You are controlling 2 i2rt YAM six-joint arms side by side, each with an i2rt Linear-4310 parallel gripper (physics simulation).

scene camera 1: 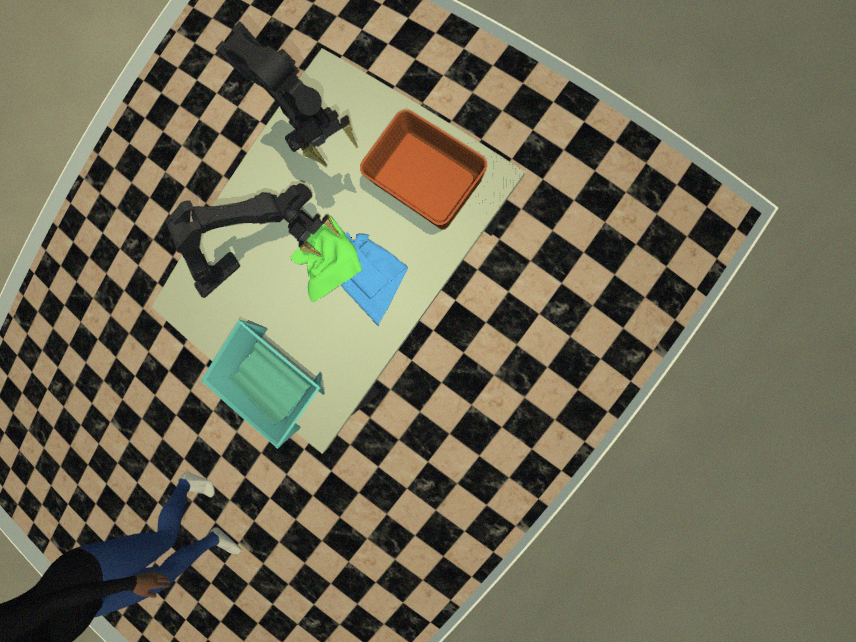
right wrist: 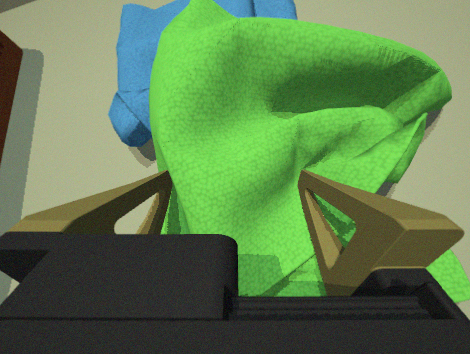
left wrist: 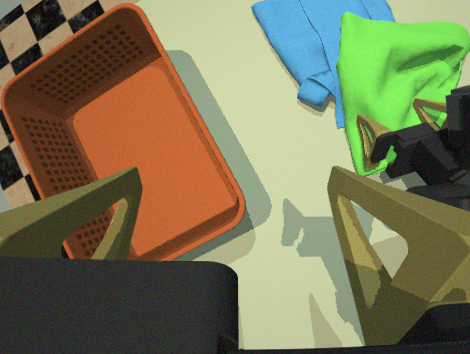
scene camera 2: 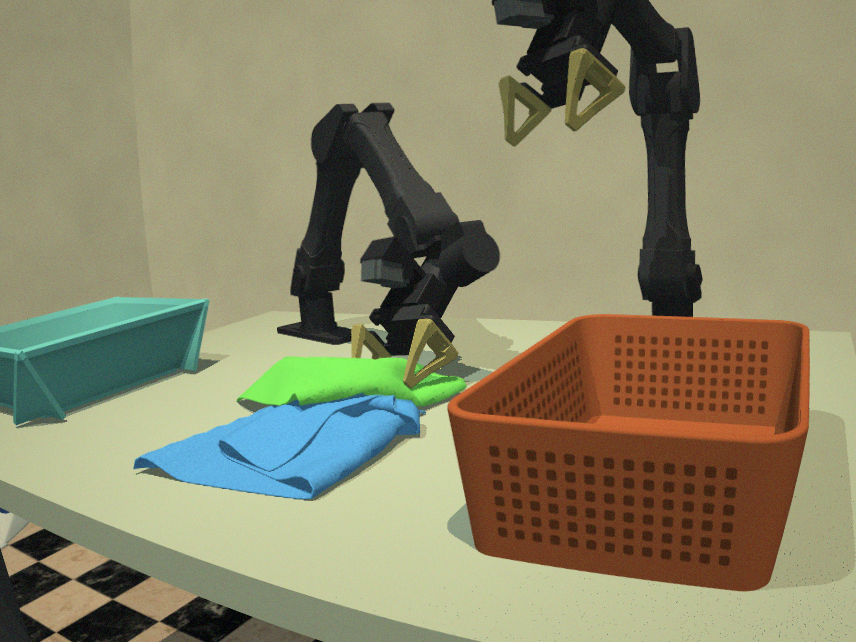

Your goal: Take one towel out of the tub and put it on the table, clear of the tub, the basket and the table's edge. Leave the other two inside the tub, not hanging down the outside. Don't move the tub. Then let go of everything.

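Note:
A green towel [scene camera 1: 335, 272] [scene camera 2: 318, 380] [left wrist: 380, 60] [right wrist: 225, 90] lies crumpled on the table [scene camera 1: 262, 304], partly over a blue towel [scene camera 1: 380, 269] [scene camera 2: 276, 442] [left wrist: 300, 40] [right wrist: 134, 65]. The teal tub [scene camera 1: 231, 352] [scene camera 2: 103, 366] holds a teal ridged form [scene camera 1: 269, 383], perhaps a folded towel. My right gripper [scene camera 1: 329, 244] [scene camera 2: 382, 369] [left wrist: 386, 109] [right wrist: 234, 177] is open, low at the green towel, with loose cloth between its fingers. My left gripper [scene camera 1: 341, 155] [scene camera 2: 543, 136] [left wrist: 234, 177] is open and empty, high above the table. Part of the tub's inside is hidden in scene camera 2.
An orange basket [scene camera 1: 442, 145] [scene camera 2: 622, 442] [left wrist: 145, 125] with holed walls stands beside the towels, near the left gripper; its visible floor is bare. The tub stands at the table's opposite end, at its edge. A person [scene camera 1: 76, 580] is on the checkered floor beyond the tub.

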